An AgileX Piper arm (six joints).
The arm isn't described. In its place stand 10 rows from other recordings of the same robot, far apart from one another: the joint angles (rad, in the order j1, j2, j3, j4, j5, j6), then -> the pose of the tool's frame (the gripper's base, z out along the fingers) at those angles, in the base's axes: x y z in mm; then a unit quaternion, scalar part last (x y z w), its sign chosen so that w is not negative.
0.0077 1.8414 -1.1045 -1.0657 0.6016 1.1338 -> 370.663 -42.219 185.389 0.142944 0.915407 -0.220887 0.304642
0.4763 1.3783 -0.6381 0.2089 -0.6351 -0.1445 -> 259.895 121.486 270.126 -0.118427 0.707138 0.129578 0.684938
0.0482 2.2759 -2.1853 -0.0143 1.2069 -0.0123 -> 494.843 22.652 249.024 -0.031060 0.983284 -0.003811 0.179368
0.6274 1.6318 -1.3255 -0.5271 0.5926 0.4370 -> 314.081 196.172 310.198 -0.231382 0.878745 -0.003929 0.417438
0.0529 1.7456 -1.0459 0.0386 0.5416 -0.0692 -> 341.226 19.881 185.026 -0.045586 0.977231 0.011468 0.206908
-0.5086 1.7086 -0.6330 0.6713 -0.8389 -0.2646 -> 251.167 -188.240 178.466 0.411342 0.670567 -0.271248 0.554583
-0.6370 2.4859 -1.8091 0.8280 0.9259 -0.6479 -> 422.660 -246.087 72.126 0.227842 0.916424 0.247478 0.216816
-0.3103 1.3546 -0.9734 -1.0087 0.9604 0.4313 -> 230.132 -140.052 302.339 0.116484 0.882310 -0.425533 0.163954
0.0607 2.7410 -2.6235 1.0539 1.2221 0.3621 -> 550.667 107.954 168.759 0.221778 0.829521 0.511653 0.030339
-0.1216 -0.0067 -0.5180 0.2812 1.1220 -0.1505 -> -9.612 24.096 279.960 -0.023756 0.853864 0.070451 0.515159
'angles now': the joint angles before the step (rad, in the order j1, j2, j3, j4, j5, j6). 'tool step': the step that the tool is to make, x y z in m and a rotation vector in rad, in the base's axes. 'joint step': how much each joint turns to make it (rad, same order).
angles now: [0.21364 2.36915 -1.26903 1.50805 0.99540 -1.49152]
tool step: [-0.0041 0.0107 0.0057 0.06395 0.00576 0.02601]
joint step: [0.02127 -0.00152 0.00004 0.03560 0.05609 -0.01131]
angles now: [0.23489 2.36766 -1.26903 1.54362 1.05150 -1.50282]
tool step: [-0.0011 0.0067 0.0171 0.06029 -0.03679 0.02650]
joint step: [0.01138 -0.03142 -0.00007 0.02482 0.04972 -0.02197]
